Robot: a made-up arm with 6 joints. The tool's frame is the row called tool.
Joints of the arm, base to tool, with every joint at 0 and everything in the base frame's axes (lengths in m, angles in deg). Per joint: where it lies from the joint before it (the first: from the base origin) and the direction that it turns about. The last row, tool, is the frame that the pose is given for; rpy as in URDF.
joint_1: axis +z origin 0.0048 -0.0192 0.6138
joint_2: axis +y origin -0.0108 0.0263 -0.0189
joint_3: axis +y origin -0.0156 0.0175 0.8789
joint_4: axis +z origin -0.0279 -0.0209 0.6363
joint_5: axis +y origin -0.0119 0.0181 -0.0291
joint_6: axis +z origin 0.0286 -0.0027 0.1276
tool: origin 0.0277 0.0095 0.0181 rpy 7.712 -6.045 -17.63
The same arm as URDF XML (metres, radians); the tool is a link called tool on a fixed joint. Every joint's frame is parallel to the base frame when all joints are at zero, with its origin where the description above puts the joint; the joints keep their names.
<robot name="arm">
<joint name="tool_joint" type="fixed"><parent link="link6"/><child link="tool"/><origin xyz="0.0277 0.0095 0.0181" rpy="0.1346 -0.1055 -0.3077"/></joint>
<joint name="joint_6" type="continuous"><parent link="link5"/><child link="link6"/><origin xyz="0.0286 -0.0027 0.1276"/><axis xyz="0 0 1"/></joint>
<joint name="joint_5" type="continuous"><parent link="link4"/><child link="link5"/><origin xyz="-0.0119 0.0181 -0.0291"/><axis xyz="0 1 0"/></joint>
<joint name="joint_4" type="continuous"><parent link="link3"/><child link="link4"/><origin xyz="-0.0279 -0.0209 0.6363"/><axis xyz="0 0 1"/></joint>
<joint name="joint_3" type="continuous"><parent link="link2"/><child link="link3"/><origin xyz="-0.0156 0.0175 0.8789"/><axis xyz="0 1 0"/></joint>
<joint name="joint_2" type="continuous"><parent link="link1"/><child link="link2"/><origin xyz="-0.0108 0.0263 -0.0189"/><axis xyz="0 1 0"/></joint>
<joint name="joint_1" type="continuous"><parent link="base_link"/><child link="link1"/><origin xyz="0.0048 -0.0192 0.6138"/><axis xyz="0 0 1"/></joint>
<link name="base_link"/>
<link name="link1"/>
<link name="link2"/>
<link name="link3"/>
<link name="link4"/>
<link name="link5"/>
<link name="link6"/>
<link name="tool"/>
</robot>

